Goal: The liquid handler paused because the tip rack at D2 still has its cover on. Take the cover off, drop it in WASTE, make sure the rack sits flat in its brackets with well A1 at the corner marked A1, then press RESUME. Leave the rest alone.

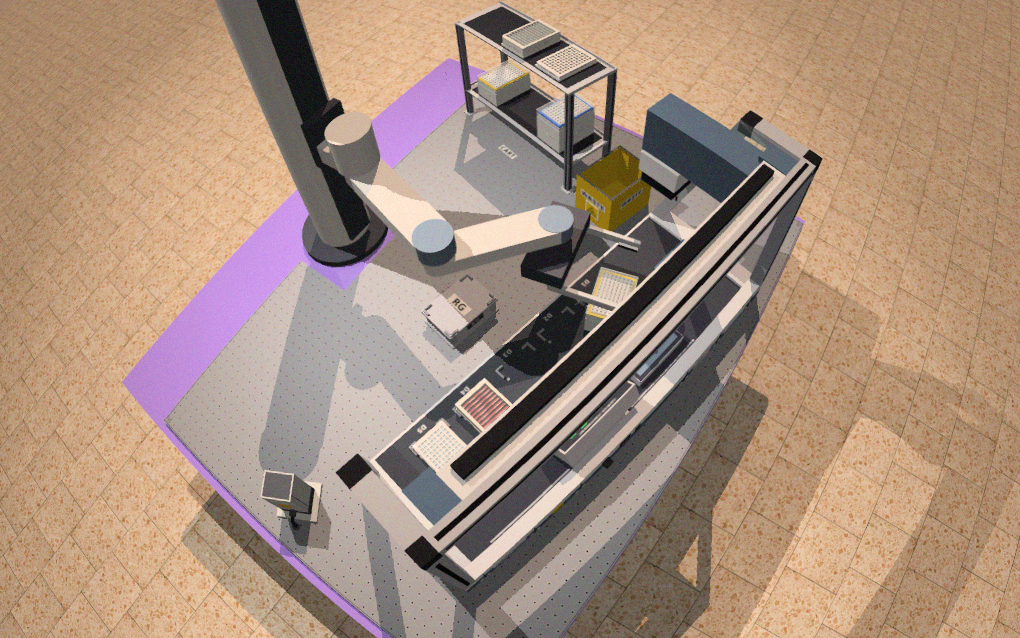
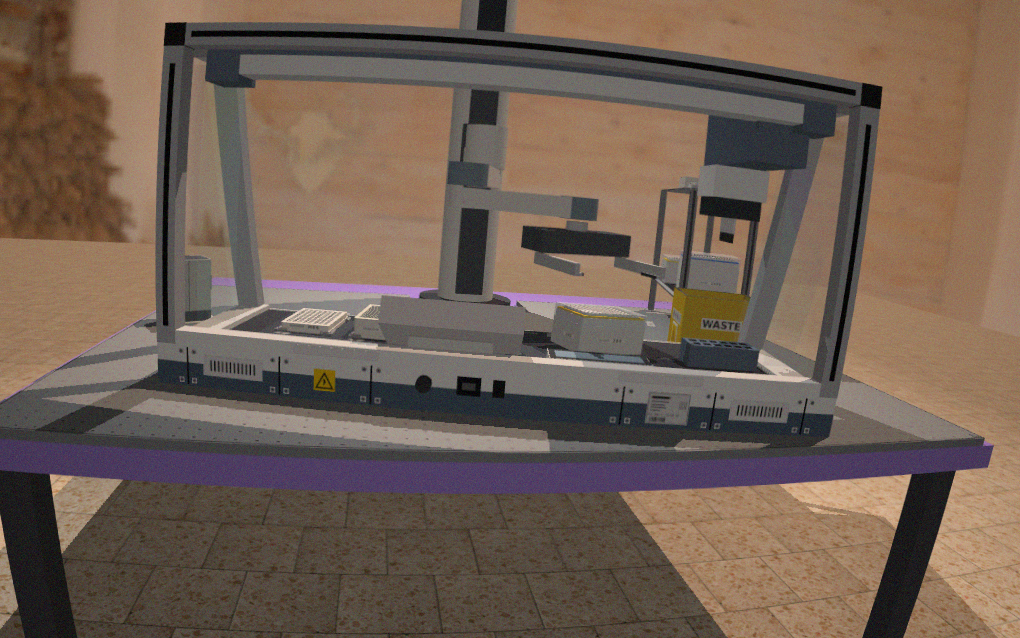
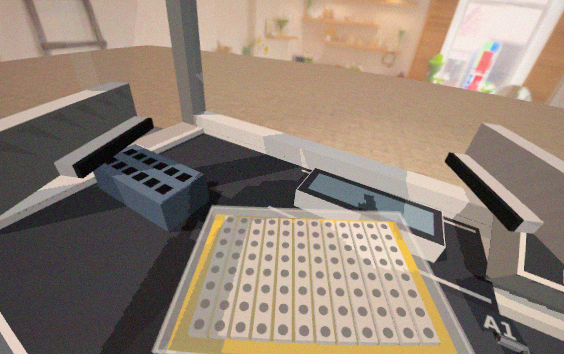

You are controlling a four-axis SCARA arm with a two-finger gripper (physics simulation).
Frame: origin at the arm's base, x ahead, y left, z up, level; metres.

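Seen in the pictures: gripper, fingertip midpoint: (image 1: 629, 275) (image 2: 622, 271) (image 3: 300, 121); arm's base, link origin: (image 1: 345, 228).
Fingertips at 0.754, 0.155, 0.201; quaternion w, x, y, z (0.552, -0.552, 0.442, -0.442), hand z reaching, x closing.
Note:
Pixels of each thing's middle, then the offset from my fingertips to it, as dx, dy, dz. "pt": a spot on its surface instead.
- white tip rack with a yellow edge, body centre: (image 3: 308, 278) (image 1: 612, 297) -0.022, -0.021, -0.079
- D1 label, surface spot: (image 1: 585, 282) pt -0.108, +0.012, -0.137
- clear cover, surface spot: (image 3: 186, 275) pt -0.048, +0.037, -0.071
- D2 label, surface spot: (image 1: 547, 316) pt -0.131, -0.111, -0.137
- A1 mark, surface spot: (image 3: 500, 327) pt +0.024, -0.174, -0.136
- yellow WASTE bin, body centre: (image 2: 712, 327) (image 1: 613, 189) -0.190, +0.287, -0.121
- blue head unit, surface spot: (image 1: 699, 139) pt +0.035, +0.154, +0.301
- red-striped plate, body centre: (image 2: 386, 322) (image 1: 491, 413) -0.093, -0.370, -0.121
- white plate, body centre: (image 2: 315, 320) (image 1: 447, 454) -0.115, -0.492, -0.130
- cart, surface spot: (image 1: 569, 142) pt -0.311, +0.262, +0.001
A white tip rack with a yellow edge (image 1: 615, 285) (image 2: 598, 334) (image 3: 300, 280) stands upright by the D1 label (image 1: 585, 282). A clear cover (image 3: 186, 275) is over it. My gripper (image 1: 625, 275) (image 2: 622, 270) (image 3: 300, 121) is open and empty, above the rack, its fingers wide apart towards either side. The D2 label (image 1: 547, 316) lies in shadow, with bare brackets near it. An A1 mark (image 3: 500, 327) shows right of the rack. The yellow WASTE bin (image 1: 613, 199) (image 2: 710, 315) stands beyond the deck's end. RESUME cannot be read; the control panel (image 2: 451, 323) shows from behind.
A gantry beam (image 1: 613, 321) crosses above the deck. A blue slotted block (image 2: 718, 353) (image 3: 150, 185) stands near the rack. A blue head unit (image 1: 699, 139) hangs near WASTE. An RG stand (image 1: 458, 306), a red-striped plate (image 1: 483, 406), a white plate (image 1: 440, 445) and a cart (image 1: 569, 142) also show.

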